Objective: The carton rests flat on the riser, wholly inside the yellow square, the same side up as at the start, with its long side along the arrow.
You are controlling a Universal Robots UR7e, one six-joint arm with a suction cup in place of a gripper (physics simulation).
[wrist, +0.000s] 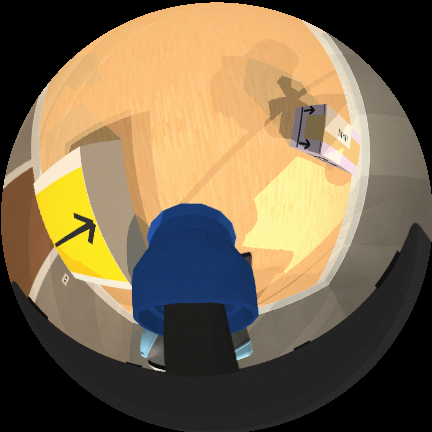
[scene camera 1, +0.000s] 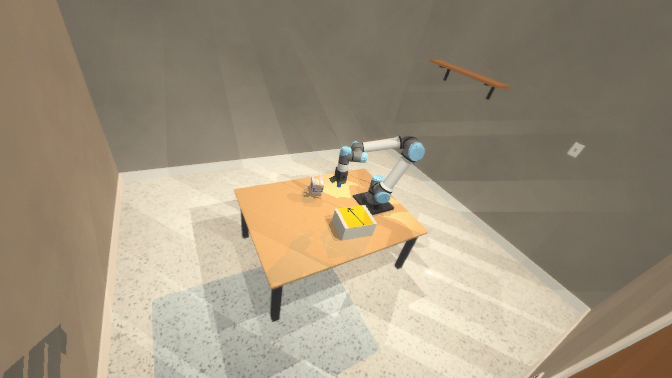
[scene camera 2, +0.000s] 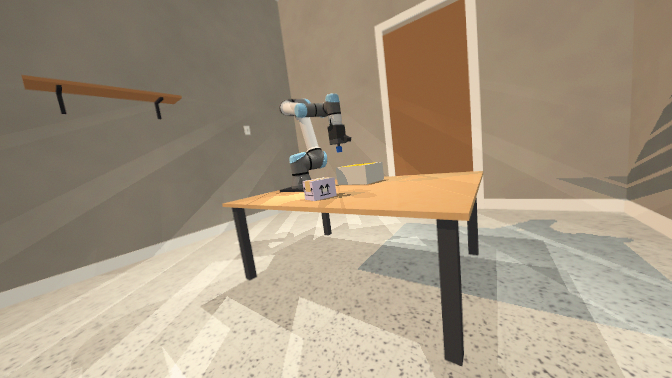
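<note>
The lilac carton (scene camera 1: pixel 317 185) (scene camera 2: pixel 320 189) (wrist: pixel 312 129) stands on the table, apart from the riser; in scene camera 2 its printed arrows point up. The pale grey riser (scene camera 1: pixel 357 231) (scene camera 2: pixel 353 175) (wrist: pixel 107 182) has a yellow square (scene camera 1: pixel 365 213) (wrist: pixel 60 205) on top. A black arrow (scene camera 1: pixel 356 216) (wrist: pixel 75 234) crosses the square. In scene camera 1 its head points to the upper left, on the side toward the far edge. My gripper (scene camera 1: pixel 339 186) (scene camera 2: pixel 339 149) (wrist: pixel 191 220), a blue suction cup, hangs above the table, apart from the carton, with nothing on it.
The wooden table (scene camera 1: pixel 295 225) (scene camera 2: pixel 415 197) (wrist: pixel 185 100) carries the arm's black base plate (scene camera 1: pixel 387 207) beside the riser. The carton stands near the table's far edge in scene camera 1. A wall shelf (scene camera 1: pixel 470 74) (scene camera 2: pixel 100 91) is away from the table.
</note>
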